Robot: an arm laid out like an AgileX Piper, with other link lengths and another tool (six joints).
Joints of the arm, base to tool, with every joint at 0 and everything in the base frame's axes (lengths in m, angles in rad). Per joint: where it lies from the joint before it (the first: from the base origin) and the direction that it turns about. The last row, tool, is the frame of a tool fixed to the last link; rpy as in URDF.
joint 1: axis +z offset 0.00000 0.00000 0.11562
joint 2: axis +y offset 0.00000 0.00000 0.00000
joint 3: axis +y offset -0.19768 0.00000 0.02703
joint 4: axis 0.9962 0 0.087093 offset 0.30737 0.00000 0.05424
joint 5: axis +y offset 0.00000 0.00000 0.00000
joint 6: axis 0.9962 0 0.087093 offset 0.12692 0.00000 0.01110
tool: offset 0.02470 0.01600 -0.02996 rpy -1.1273 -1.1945 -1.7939
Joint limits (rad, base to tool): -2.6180..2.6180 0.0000..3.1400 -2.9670..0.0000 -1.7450..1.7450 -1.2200..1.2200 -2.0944..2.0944
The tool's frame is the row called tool.
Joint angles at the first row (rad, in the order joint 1, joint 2, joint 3, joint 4, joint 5, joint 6):
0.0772, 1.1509, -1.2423, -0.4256, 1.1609, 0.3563
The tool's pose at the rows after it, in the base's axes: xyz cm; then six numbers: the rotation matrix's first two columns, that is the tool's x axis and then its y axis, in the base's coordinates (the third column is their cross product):
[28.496 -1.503 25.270 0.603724 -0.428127 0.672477 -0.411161 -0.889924 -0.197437]
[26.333 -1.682 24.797 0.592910 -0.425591 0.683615 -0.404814 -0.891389 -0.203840]
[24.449 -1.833 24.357 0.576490 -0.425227 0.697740 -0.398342 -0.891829 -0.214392]
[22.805 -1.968 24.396 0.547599 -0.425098 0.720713 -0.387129 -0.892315 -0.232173]
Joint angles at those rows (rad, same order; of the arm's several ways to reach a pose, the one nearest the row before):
0.0772, 1.0147, -1.1293, -0.4256, 1.1609, 0.3491
0.0771, 0.8878, -1.0217, -0.4256, 1.1608, 0.3449
0.0772, 0.7674, -0.9268, -0.4256, 1.1609, 0.3428
0.0772, 0.6513, -0.8537, -0.4256, 1.1609, 0.3399

